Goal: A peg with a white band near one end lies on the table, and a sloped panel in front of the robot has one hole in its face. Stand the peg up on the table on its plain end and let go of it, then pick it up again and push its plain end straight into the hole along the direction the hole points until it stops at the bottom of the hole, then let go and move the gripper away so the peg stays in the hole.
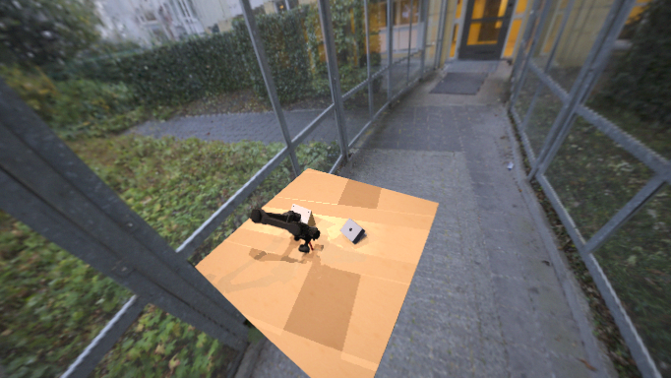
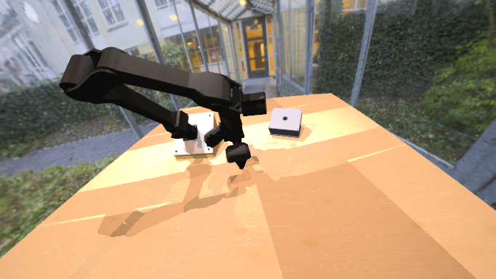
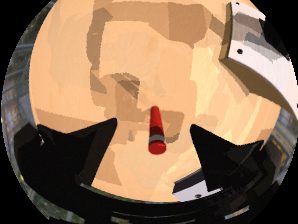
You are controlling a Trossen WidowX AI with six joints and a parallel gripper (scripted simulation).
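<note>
Now: the sloped panel 200 mm ahead of my gripper tip, 210 mm to the left of it and 10 mm above it. From my gripper tip the other things lie so: red peg (20 mm above).
</note>
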